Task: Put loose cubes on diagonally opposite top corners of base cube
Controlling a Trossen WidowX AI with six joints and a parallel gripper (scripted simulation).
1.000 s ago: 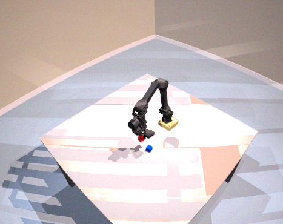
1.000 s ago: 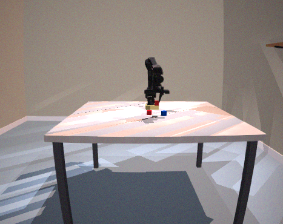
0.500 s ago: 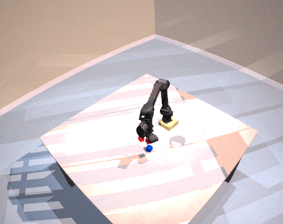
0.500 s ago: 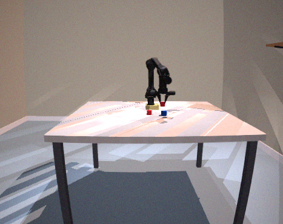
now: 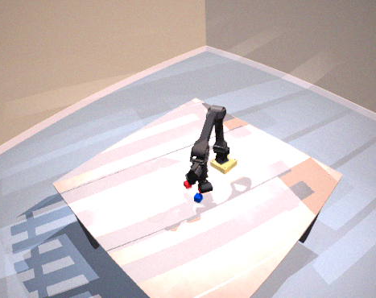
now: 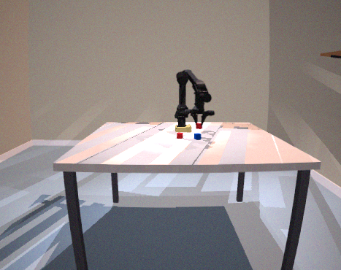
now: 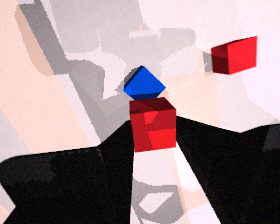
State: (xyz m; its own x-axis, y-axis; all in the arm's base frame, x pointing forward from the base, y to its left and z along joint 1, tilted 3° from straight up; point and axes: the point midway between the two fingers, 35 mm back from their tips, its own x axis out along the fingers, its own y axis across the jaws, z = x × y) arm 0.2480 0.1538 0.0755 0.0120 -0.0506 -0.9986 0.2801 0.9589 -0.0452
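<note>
Now: gripper tip 70 mm above the blue cube, 20 mm short of it and 10 mm to the left of it.
</note>
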